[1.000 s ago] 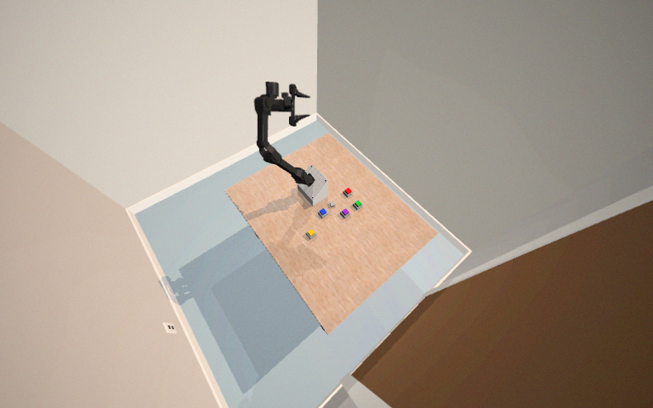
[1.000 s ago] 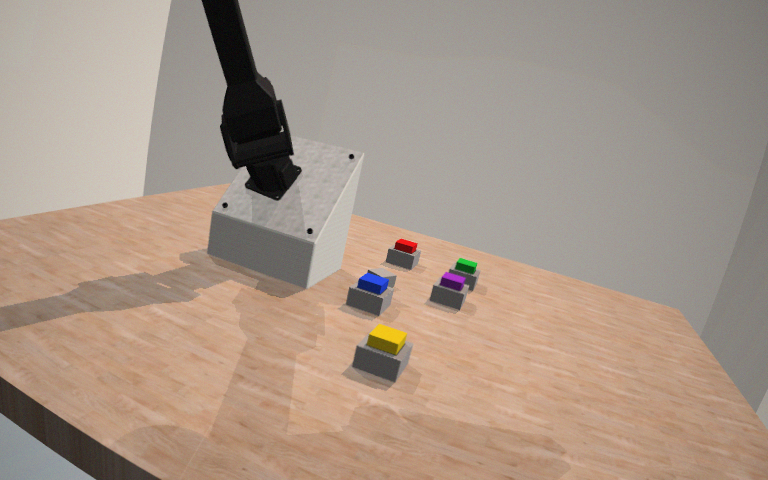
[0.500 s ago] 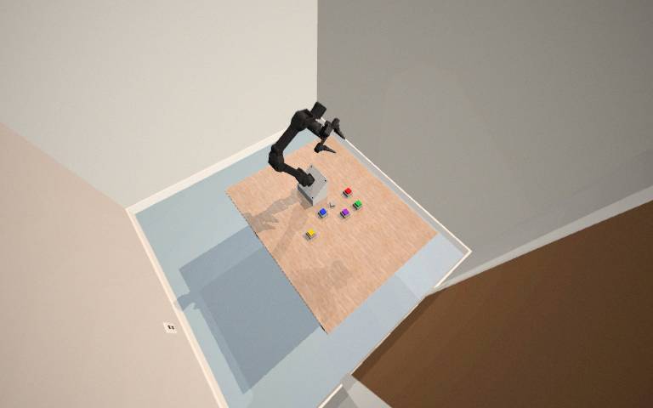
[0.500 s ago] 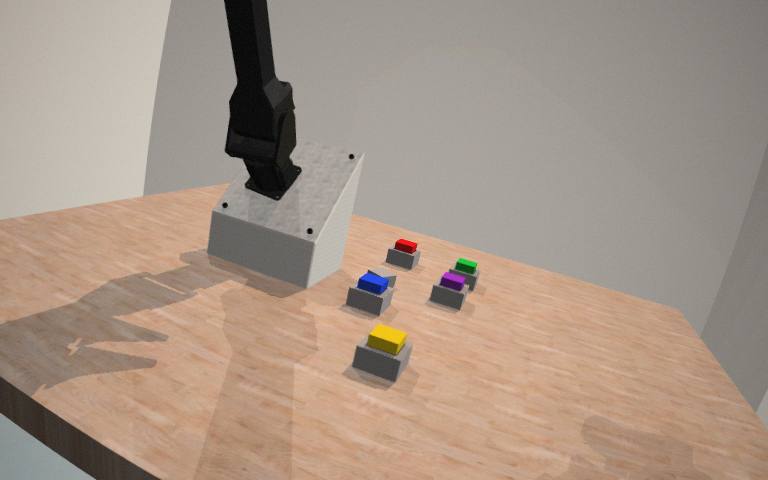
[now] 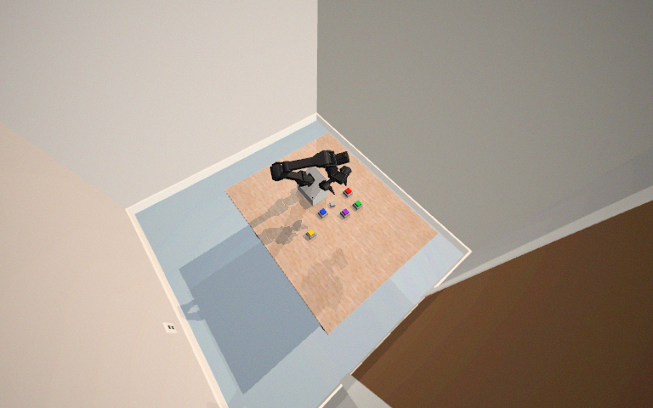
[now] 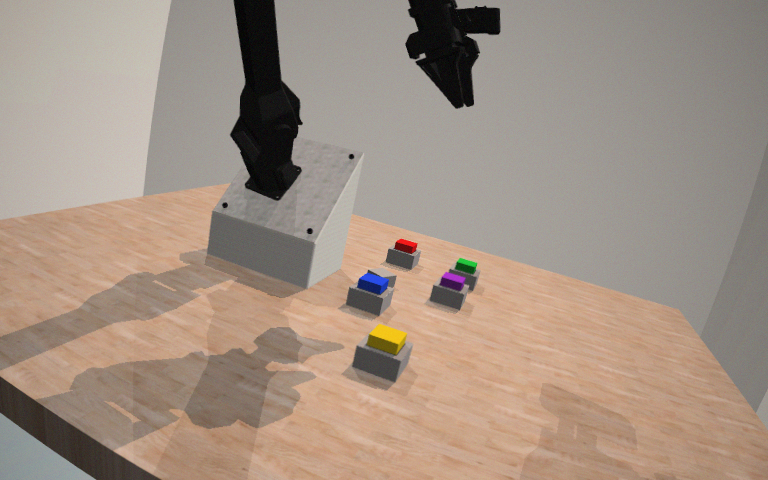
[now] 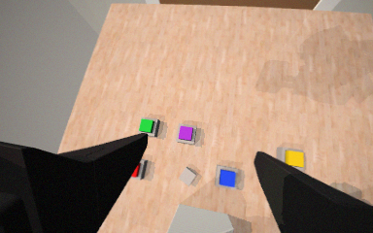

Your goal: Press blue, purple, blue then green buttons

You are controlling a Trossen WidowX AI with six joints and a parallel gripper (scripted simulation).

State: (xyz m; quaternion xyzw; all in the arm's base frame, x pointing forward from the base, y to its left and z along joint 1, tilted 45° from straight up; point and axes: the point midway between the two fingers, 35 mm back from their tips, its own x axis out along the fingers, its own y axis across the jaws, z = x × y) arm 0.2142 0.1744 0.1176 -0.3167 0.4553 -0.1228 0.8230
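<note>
The blue button is 5 cm behind my gripper tip, 7 cm to the right of it and 25 cm below it. From my gripper tip the other things lie so: purple button: 3 cm ahead, 5 cm to the left, 25 cm below; green button: 3 cm ahead, 15 cm to the left, 25 cm below; small grey block: 7 cm behind, 2 cm to the left, 27 cm below.
</note>
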